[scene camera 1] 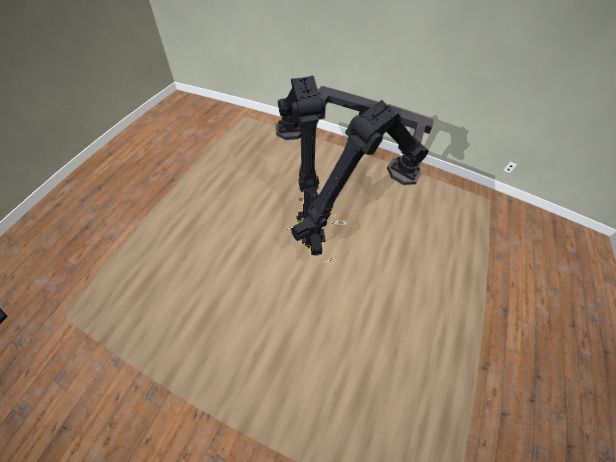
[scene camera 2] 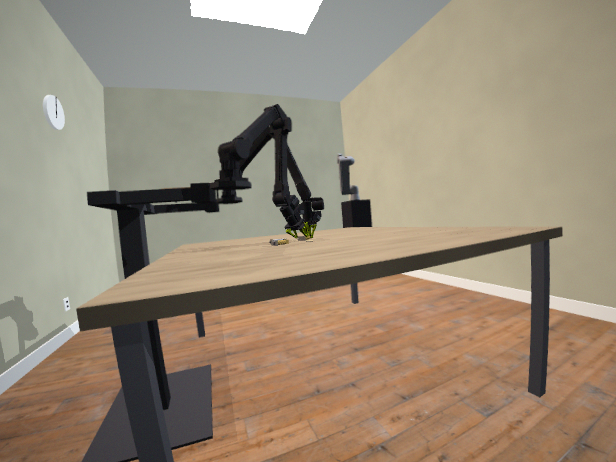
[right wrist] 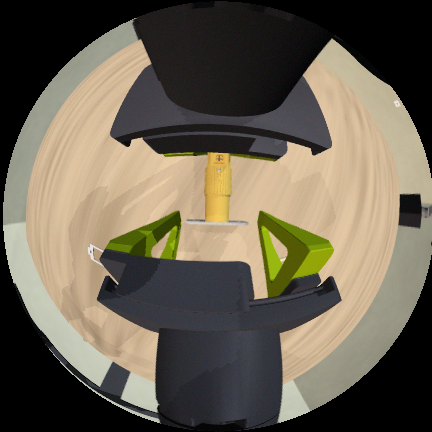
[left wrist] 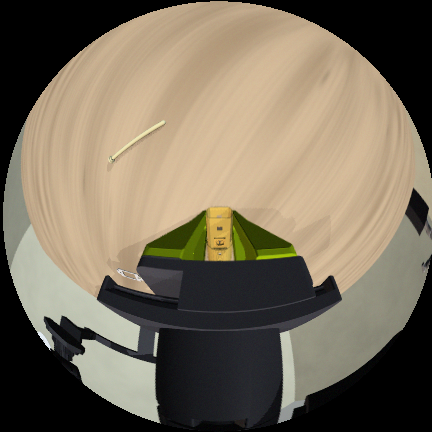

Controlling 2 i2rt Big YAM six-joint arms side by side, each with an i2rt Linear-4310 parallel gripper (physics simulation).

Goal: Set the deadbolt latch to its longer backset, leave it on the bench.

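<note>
The brass deadbolt latch (left wrist: 219, 230) (right wrist: 218, 182) has a knurled middle and a grey faceplate at one end. My left gripper (left wrist: 218, 215) (scene camera 1: 308, 246) is shut on the latch's bolt-case end, with a green finger on each side. In the right wrist view the faceplate (right wrist: 238, 223) lies across the latch's near end. My right gripper (right wrist: 218, 215) (scene camera 1: 300, 220) is open, its fingertips apart on either side of the faceplate end and not touching it. The arms hide most of the latch in scene camera 1. Its backset setting cannot be told.
A pale rod-like piece (left wrist: 137, 140) (scene camera 1: 329, 260) lies on the bench (scene camera 1: 360, 350) (scene camera 2: 400, 252). A thin white outlined plate (left wrist: 119, 271) (right wrist: 91, 250) lies near the grippers. A small brass-and-grey item (scene camera 2: 280, 242) lies beside them in scene camera 2. The two wrists are close together.
</note>
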